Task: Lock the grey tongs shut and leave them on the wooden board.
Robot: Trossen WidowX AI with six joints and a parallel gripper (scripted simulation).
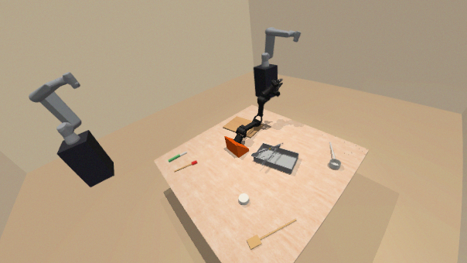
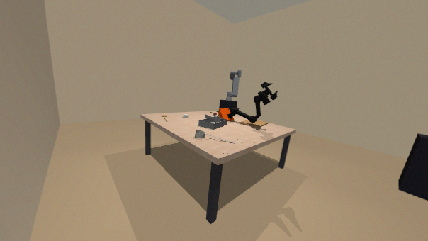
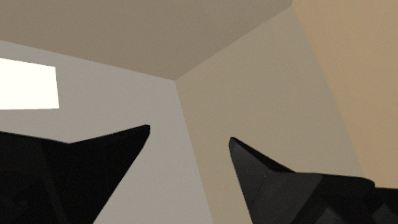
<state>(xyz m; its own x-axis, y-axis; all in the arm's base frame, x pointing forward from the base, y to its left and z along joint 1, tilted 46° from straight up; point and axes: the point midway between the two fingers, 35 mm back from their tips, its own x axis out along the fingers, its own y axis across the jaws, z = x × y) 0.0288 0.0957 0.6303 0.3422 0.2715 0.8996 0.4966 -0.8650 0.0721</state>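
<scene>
Right now the grey roasting tin is 320 mm ahead of my gripper tip, 430 mm to the right of it and 410 mm below it. The rest, counted from my gripper tip: wooden board (230 mm behind, 330 mm to the right, 430 mm below); then red-tipped stick (110 mm behind, 1000 mm to the right, 430 mm below); then white puck (440 mm ahead, 830 mm to the right, 420 mm below).
</scene>
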